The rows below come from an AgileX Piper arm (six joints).
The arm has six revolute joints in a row. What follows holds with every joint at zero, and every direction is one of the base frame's.
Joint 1 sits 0.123 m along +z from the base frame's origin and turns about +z.
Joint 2 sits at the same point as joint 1 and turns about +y.
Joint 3 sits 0.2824 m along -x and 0.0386 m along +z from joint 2 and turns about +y.
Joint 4 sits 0.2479 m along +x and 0.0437 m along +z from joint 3 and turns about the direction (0.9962, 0, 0.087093).
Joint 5 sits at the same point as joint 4 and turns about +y.
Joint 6 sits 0.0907 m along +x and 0.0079 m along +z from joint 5 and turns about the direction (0.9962, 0, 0.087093).
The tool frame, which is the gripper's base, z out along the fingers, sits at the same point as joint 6; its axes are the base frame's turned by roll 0, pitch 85 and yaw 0 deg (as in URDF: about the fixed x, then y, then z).
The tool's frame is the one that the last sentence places.
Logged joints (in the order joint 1, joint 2, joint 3, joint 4, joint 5, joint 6), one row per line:
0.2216, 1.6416, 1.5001, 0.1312, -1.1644, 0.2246
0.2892, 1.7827, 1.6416, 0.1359, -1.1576, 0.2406
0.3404, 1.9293, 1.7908, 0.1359, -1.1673, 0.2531
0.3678, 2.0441, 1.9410, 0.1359, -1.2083, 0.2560
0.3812, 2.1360, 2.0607, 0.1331, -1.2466, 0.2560
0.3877, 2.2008, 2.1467, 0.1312, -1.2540, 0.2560
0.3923, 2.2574, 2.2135, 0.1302, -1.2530, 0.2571
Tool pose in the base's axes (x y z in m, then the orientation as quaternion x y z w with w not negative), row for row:
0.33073, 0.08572, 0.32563, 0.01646, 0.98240, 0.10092, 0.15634
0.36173, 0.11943, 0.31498, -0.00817, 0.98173, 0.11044, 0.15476
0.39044, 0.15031, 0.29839, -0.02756, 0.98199, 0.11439, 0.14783
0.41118, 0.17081, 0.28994, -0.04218, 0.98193, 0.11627, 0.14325
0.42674, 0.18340, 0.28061, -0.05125, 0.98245, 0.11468, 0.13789
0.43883, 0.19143, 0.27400, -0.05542, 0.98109, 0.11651, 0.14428
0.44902, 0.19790, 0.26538, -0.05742, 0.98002, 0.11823, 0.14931
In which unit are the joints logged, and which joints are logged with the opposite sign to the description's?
The joints are logged in radians. Opposite sign: joint 3, joint 5.
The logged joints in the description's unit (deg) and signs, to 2 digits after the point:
12.70, 94.06, -85.95, 7.52, 66.72, 12.87
16.57, 102.14, -94.06, 7.79, 66.33, 13.79
19.50, 110.54, -102.61, 7.79, 66.88, 14.50
21.07, 117.12, -111.21, 7.79, 69.23, 14.67
21.84, 122.38, -118.07, 7.63, 71.42, 14.67
22.21, 126.10, -123.00, 7.52, 71.85, 14.67
22.48, 129.34, -126.82, 7.46, 71.79, 14.73

